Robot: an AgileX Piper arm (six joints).
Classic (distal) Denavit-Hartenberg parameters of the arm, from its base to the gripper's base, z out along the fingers. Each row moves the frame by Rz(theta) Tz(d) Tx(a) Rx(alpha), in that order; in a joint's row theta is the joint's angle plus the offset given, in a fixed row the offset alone. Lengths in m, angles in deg.
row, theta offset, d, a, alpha
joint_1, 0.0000, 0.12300, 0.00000, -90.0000
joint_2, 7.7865, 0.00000, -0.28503, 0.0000
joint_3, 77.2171, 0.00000, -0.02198, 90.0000
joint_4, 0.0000, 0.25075, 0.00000, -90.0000
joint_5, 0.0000, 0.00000, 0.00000, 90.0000
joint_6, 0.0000, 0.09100, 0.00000, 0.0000
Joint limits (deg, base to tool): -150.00..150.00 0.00..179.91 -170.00..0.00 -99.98..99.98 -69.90..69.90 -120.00..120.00
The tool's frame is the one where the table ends.
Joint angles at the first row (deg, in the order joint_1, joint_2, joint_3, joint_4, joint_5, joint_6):
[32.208 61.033 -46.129 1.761 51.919 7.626]
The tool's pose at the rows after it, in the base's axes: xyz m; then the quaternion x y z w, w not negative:
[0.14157, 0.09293, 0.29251, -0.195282, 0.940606, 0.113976, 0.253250]
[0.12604, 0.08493, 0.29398, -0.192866, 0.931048, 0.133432, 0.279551]
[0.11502, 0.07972, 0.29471, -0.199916, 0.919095, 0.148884, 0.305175]
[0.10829, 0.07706, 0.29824, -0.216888, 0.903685, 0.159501, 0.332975]
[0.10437, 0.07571, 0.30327, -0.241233, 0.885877, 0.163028, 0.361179]
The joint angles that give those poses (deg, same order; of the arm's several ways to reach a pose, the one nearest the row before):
[32.207 54.907 -43.354 2.565 51.279 7.721]
[32.208 49.709 -40.645 3.850 50.010 7.283]
[32.209 45.751 -38.590 5.180 48.410 5.614]
[32.208 43.008 -37.689 6.485 46.734 2.626]
[32.205 41.161 -37.484 7.521 45.111 -1.299]

